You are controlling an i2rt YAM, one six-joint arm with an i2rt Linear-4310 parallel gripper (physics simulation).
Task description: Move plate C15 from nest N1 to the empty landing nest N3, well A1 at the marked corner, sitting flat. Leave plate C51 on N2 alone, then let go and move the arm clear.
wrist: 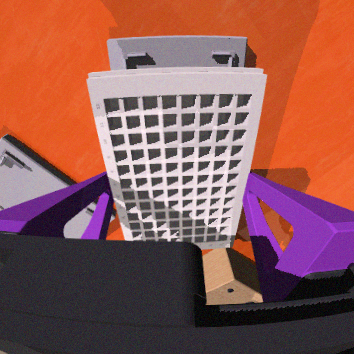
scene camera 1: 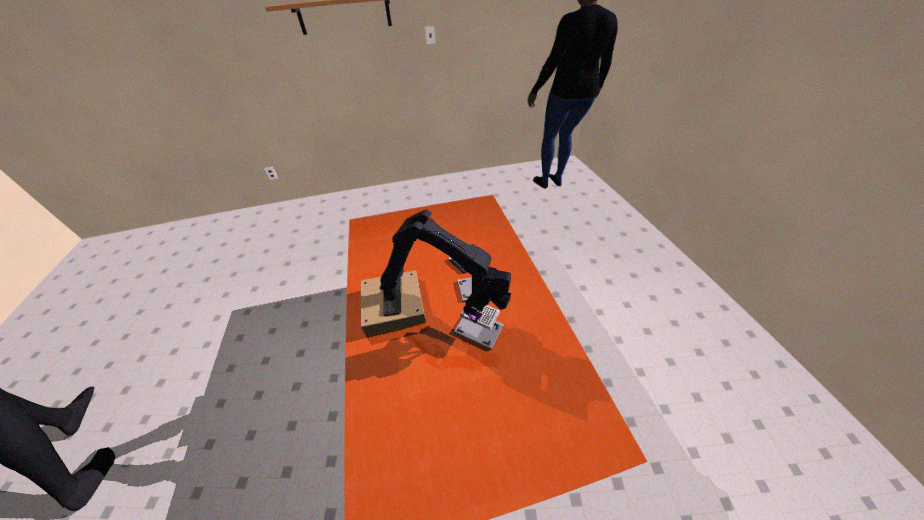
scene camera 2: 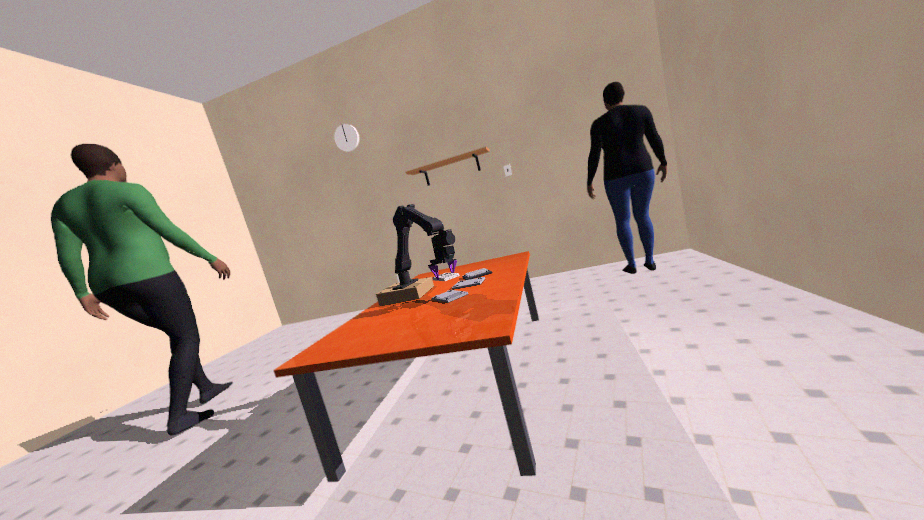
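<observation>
My gripper (scene camera 1: 476, 315) (scene camera 2: 443, 272) (wrist: 178, 177) is shut on a white plate with a grid of square wells (scene camera 1: 488, 315) (scene camera 2: 447, 276) (wrist: 175, 145), its purple fingers on the two long sides. I take it as C15; no name shows on it. The plate is off its nest, raised and roughly level. A grey nest with corner brackets (scene camera 1: 479, 331) (scene camera 2: 450, 296) shows bare near the plate; a nest (wrist: 177, 46) lies partly hidden under the plate in the wrist view. A middle nest (scene camera 1: 464, 289) (scene camera 2: 469, 282) and a back nest (scene camera 1: 456, 264) (scene camera 2: 477, 273) also show. C51 and the marked corner cannot be made out.
The arm stands on a wooden base block (scene camera 1: 407, 309) (scene camera 2: 404, 294) (wrist: 232, 282) on the orange table (scene camera 1: 446, 420) (scene camera 2: 400, 339). Another nest (wrist: 30, 185) shows left of the plate in the wrist view. Two people (scene camera 1: 575, 58) (scene camera 2: 630, 142) (scene camera 2: 116, 239) stand away from the table.
</observation>
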